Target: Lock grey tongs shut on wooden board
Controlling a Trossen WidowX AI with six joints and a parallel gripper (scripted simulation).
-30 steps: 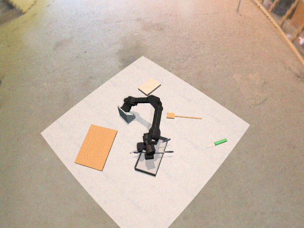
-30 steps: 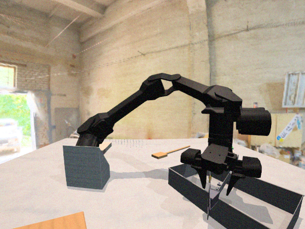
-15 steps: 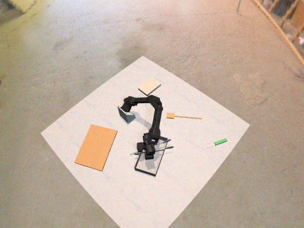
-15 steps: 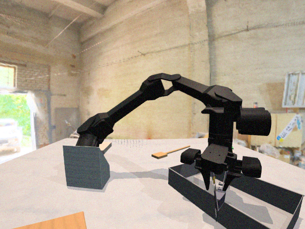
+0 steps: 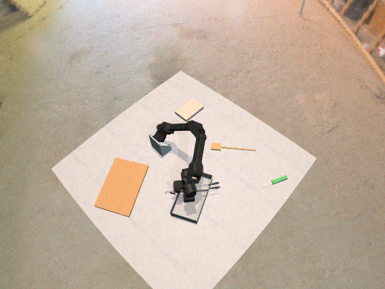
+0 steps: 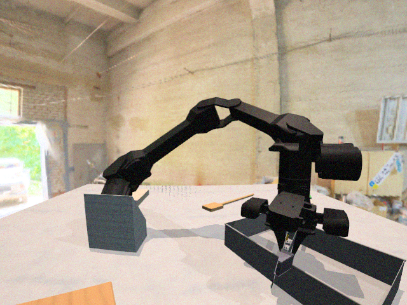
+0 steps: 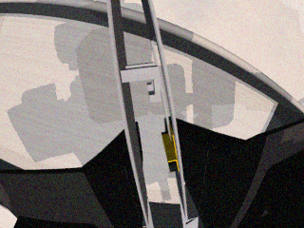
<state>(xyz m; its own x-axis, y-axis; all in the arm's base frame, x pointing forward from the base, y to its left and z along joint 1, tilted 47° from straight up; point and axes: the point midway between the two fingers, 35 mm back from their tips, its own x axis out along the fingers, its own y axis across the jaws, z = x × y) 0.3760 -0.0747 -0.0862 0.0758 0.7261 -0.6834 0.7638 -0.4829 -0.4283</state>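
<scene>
Now: the roasting tin 3 cm ahead of my gripper tip. From my gripper tip the other things lie so: green-handled tool 41 cm to the left, 34 cm ahead, 2 cm below; then wooden board 34 cm behind, 25 cm to the right, 2 cm below; then pale flat block 48 cm to the left, 45 cm behind, 2 cm below.
</scene>
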